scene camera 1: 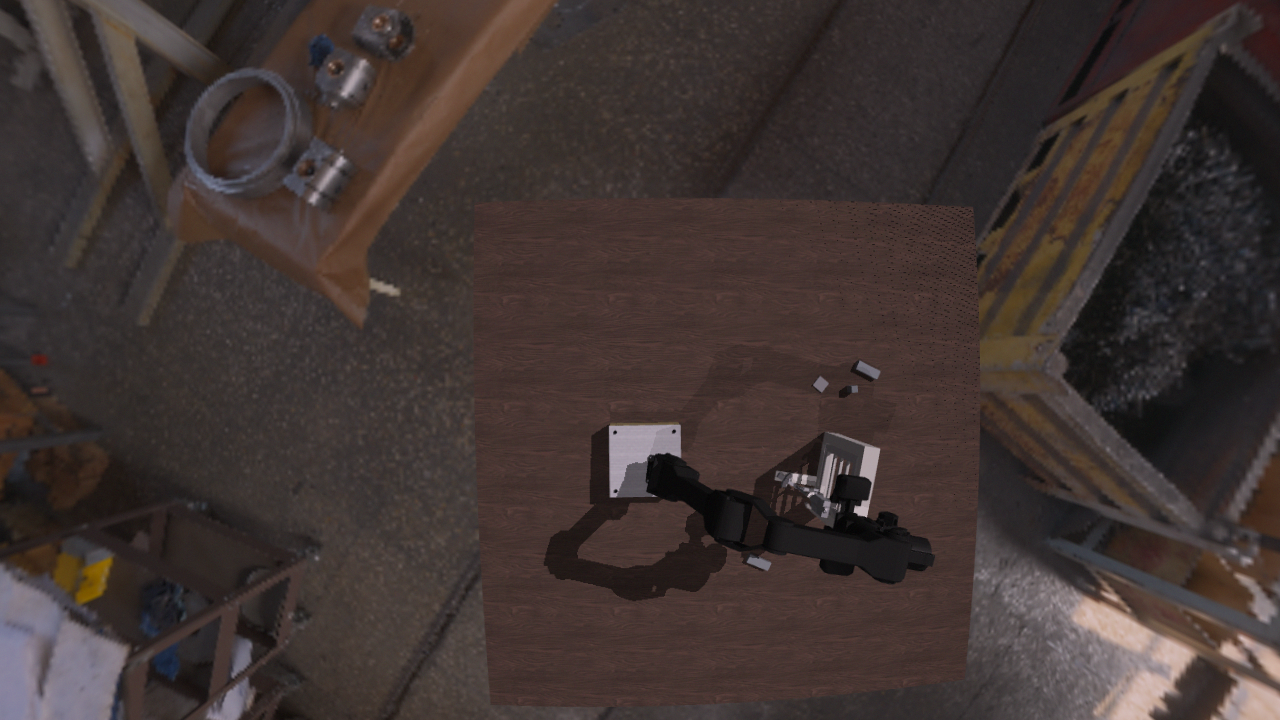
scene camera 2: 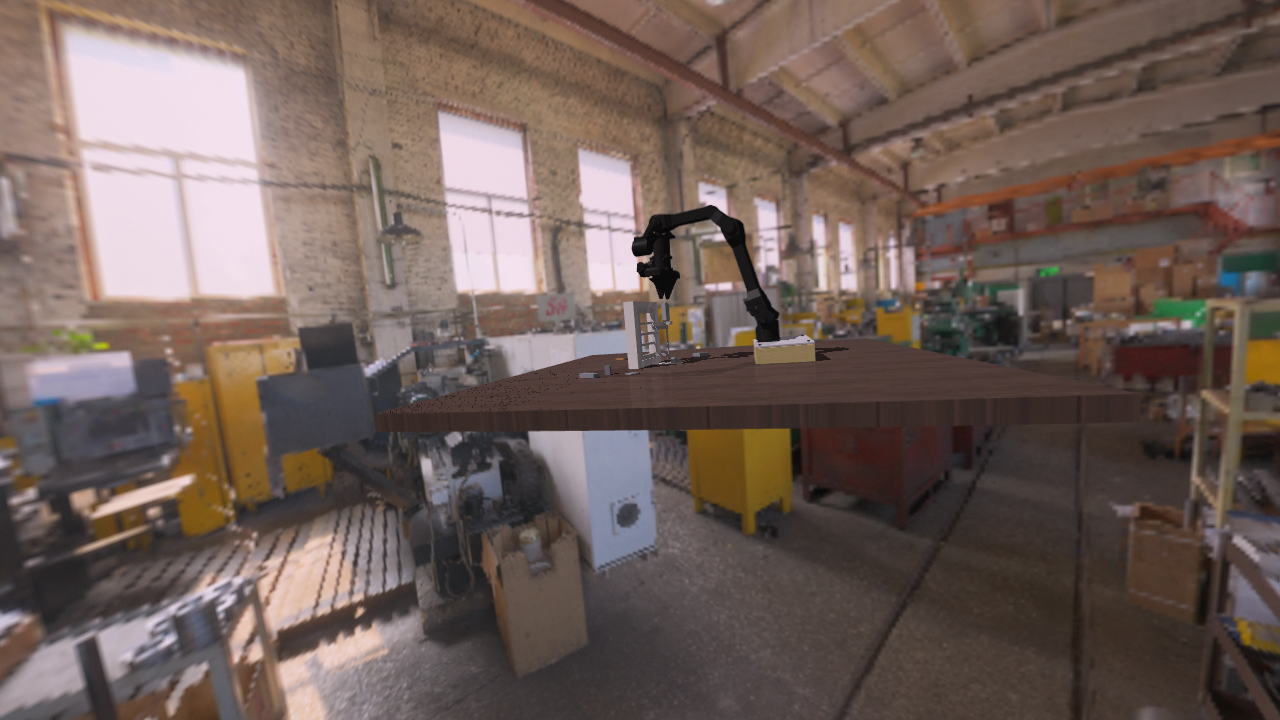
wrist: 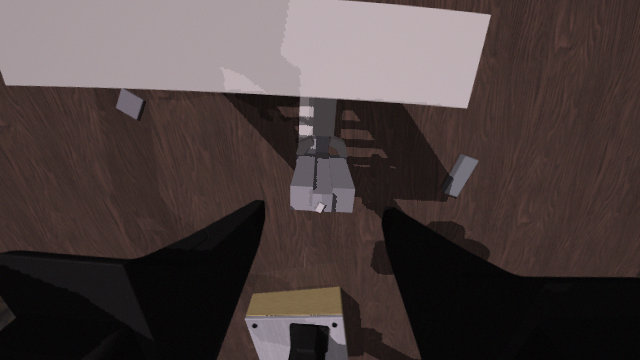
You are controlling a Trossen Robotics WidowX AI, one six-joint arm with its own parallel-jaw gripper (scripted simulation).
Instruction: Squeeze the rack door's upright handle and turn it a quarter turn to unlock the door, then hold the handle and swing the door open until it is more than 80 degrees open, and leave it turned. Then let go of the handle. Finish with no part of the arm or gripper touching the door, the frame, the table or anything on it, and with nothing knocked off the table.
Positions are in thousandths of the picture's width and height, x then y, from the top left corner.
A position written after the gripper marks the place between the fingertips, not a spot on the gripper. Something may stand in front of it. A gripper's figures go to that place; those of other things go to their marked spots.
Labels:
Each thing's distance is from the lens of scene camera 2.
gripper (scene camera 2: 519,416): 141 cm
white rack (scene camera 2: 493,428): 130 cm

